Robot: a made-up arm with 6 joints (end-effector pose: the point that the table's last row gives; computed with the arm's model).
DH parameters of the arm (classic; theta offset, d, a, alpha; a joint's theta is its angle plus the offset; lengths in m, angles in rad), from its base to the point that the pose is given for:
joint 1: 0 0.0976 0 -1.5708
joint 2: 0.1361 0 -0.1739 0
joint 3: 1.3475 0 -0.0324 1.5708
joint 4: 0 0.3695 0 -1.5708
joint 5: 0 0 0.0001 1.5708
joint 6: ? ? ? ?
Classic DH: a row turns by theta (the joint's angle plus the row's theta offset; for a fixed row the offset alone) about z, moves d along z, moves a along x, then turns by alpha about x.
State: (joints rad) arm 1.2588 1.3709 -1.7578 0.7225 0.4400 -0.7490
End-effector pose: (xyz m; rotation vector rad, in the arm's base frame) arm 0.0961 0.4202 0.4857 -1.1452 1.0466 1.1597
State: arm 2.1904 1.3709 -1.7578 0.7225 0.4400 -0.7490
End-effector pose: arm -0.2799 0.3278 0.4857 -1.6994 0.4788 1.8598
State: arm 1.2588 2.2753 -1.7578 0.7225 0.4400 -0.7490
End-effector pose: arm 0.1394 0.5545 0.0000 -1.6568 1.8586 0.8833
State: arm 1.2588 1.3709 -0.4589 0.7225 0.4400 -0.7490
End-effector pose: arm 0.0606 0.3103 -0.0955 -1.8530 2.2138 0.6759
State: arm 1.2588 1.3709 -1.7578 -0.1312 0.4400 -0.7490
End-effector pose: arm 0.1408 0.4124 0.4735 -1.3232 0.7868 0.2682
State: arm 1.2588 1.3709 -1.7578 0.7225 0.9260 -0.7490
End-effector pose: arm 0.0590 0.4122 0.4341 -1.6575 1.1459 1.1834
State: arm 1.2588 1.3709 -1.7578 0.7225 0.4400 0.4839
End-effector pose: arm 0.0961 0.4202 0.4857 -0.3965 1.8255 2.0664
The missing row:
joint 6: 0 0.1331 0 0
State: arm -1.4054 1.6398 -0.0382 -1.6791 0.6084 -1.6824
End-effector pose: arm -0.0577 -0.1140 -0.2078 2.1414 -1.4699 -0.4781
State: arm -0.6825 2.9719 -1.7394 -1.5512 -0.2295 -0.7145
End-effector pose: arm 0.3371 -0.2351 -0.3376 -2.0535 1.9296 -0.5810
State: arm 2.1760 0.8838 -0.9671 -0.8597 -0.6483 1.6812
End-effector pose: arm -0.2567 0.2642 0.4101 1.2670 -0.7017 -2.5755
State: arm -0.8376 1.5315 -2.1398 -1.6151 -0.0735 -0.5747
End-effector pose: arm 0.2628 -0.2773 0.6171 -0.8797 0.9365 -2.7189
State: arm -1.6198 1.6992 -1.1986 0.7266 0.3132 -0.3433
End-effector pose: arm 0.0028 -0.5012 0.0677 1.8114 1.3285 -0.4679
